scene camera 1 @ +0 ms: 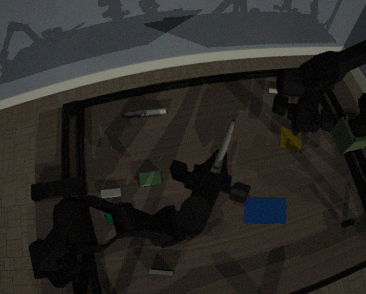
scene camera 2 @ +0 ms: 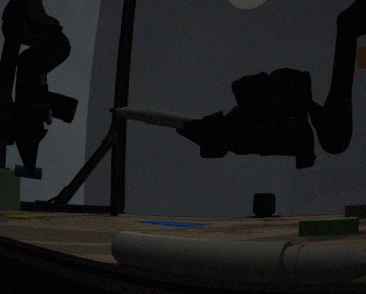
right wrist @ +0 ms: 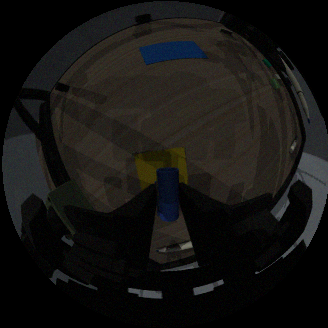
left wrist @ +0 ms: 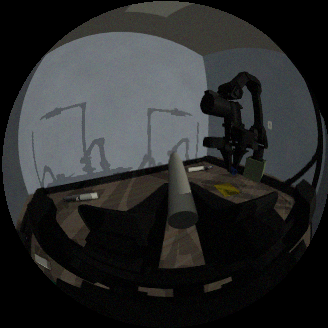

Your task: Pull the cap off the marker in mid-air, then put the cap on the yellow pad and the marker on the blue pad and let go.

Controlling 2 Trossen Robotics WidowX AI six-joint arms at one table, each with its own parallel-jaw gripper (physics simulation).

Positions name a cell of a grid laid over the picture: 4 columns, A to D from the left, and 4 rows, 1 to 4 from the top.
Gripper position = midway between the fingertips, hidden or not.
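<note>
Scene camera 2 gives me my left gripper (scene camera 2: B2) together with my right gripper (scene camera 2: A3). In scene camera 1 I see my left gripper (scene camera 1: C3), and my right gripper (scene camera 1: D2) is there too. The right wrist view shows me a blue cap (right wrist: C3) as well as my right gripper (right wrist: C3), while in the left wrist view I find my left gripper (left wrist: C3) and my right gripper (left wrist: C3).
</note>
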